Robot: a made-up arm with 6 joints.
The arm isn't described. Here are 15 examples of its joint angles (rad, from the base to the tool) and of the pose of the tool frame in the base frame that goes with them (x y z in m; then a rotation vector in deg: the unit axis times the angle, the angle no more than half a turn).
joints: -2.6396 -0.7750 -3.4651 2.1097 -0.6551 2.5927
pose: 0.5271 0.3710 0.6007 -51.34 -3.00 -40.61
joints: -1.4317 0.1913 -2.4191 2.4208 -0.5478 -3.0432
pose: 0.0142 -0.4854 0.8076 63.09 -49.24 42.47
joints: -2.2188 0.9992 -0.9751 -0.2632 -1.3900 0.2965
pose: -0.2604 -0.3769 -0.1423 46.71 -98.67 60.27
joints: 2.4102 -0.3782 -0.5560 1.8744 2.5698 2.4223
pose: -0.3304 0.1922 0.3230 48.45 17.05 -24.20
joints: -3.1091 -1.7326 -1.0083 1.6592 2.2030 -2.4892
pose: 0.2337 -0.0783 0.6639 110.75 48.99 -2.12
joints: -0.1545 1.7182 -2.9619 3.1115 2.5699 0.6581
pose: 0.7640 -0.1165 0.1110 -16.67 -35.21 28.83
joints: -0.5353 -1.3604 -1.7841 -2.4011 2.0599 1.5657
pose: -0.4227 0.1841 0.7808 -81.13 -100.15 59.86
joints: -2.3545 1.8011 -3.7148 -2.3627 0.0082 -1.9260
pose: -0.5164 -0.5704 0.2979 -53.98 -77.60 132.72
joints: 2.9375 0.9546 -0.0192 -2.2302 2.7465 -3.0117
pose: -0.0151 0.0637 -0.0718 3.04 -72.52 -57.66
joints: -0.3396 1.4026 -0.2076 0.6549 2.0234 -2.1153
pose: -0.1053 0.0917 -0.0459 -24.07 25.07 23.04
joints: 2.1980 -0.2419 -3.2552 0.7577 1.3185 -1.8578
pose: 0.1291 -0.2398 0.9674 63.74 -38.69 -112.42
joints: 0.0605 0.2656 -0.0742 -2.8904 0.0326 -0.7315
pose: 0.0881 0.0180 -0.0865 45.72 -164.70 -2.18
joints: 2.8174 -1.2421 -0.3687 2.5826 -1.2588 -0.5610
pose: -0.1468 0.0946 0.3844 -140.91 -22.44 5.28
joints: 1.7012 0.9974 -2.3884 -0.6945 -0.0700 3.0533
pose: -0.1459 0.8288 0.3467 -95.49 30.55 41.22
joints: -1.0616 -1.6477 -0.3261 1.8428 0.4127 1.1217
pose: 0.0610 -0.1514 0.5201 7.81 64.62 -50.42
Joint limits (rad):
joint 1: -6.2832..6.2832
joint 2: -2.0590..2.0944
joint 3: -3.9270..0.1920
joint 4: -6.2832..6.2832
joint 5: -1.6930..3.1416
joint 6: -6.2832..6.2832
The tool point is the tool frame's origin. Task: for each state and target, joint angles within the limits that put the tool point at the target. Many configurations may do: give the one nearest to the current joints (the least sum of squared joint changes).
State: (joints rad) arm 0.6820 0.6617 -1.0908 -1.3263 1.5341 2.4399
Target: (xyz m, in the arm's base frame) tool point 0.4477 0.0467 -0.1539
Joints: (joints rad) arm 0.2510 0.8105 -0.9938 -1.3322 1.5688 2.4399
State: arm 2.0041 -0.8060 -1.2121 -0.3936 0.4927 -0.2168
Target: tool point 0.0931 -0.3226 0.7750
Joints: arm 1.8713 -1.6563 -1.3157 -0.4020 0.4659 -0.2168
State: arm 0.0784 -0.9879 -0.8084 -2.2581 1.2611 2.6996
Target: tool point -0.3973 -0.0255 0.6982
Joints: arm -0.0403 -1.8435 -1.1958 -2.2794 1.3484 2.6996
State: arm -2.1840 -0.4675 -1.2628 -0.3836 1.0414 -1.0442
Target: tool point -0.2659 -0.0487 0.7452
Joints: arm -2.8870 -0.8041 -1.2548 -0.4779 1.1862 -1.0442
